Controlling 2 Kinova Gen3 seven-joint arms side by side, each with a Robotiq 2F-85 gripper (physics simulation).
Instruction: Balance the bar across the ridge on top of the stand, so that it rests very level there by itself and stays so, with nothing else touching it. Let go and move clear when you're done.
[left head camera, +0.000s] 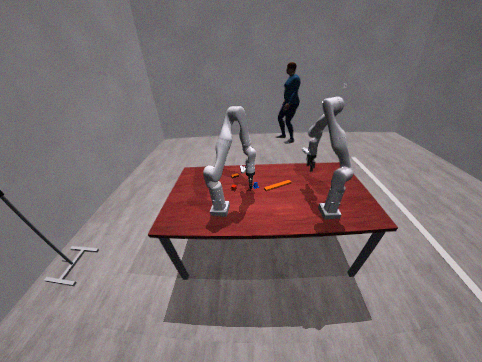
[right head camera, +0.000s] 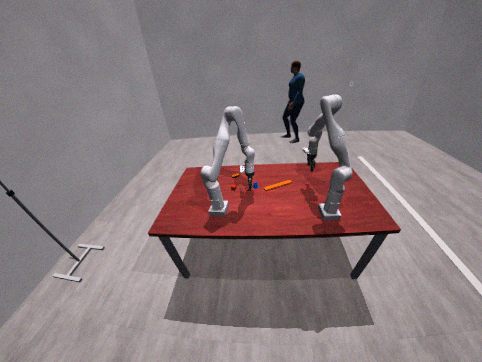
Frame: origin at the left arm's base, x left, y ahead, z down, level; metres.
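Seen in the pictures: left gripper, fingertip midpoint: (left head camera: 250, 185) (right head camera: 250, 185); right gripper, fingertip midpoint: (left head camera: 309, 168) (right head camera: 310, 168); left arm's base, origin of the base link: (left head camera: 219, 206) (right head camera: 218, 206); right arm's base, origin of the base link: (left head camera: 330, 208) (right head camera: 329, 209).
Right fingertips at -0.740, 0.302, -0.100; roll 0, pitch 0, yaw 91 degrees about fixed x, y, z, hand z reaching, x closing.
Offsets run from my right fingertips to a thing's top centre, as dx, dy, dz. Level surfaces: height alone.
The long orange bar @[+0.267, -0.032, +0.126] (left head camera: 278, 185) (right head camera: 278, 185) lies flat on the red table, slightly slanted. The small blue stand (left head camera: 256, 185) (right head camera: 255, 185) is on the table just to the left of the bar's left end, with no bar on it. My left gripper (left head camera: 250, 188) (right head camera: 250, 188) points down, low over the table, close to the left side of the stand. Its fingers are too small to tell whether they are open or touch the stand. My right gripper (left head camera: 311, 168) (right head camera: 311, 168) hangs above the table's back part, behind and right of the bar; its finger opening cannot be made out.
A small orange block @[+0.647, +0.153, +0.126] (left head camera: 235, 175) (right head camera: 235, 175) lies at the back left of the table @[dz +0.143] (left head camera: 280, 220) (right head camera: 280, 220). A small red object @[+0.648, -0.045, +0.110] (left head camera: 233, 187) (right head camera: 233, 187) lies left of my left gripper. A person (left head camera: 291, 95) (right head camera: 296, 95) stands on the floor behind the table.
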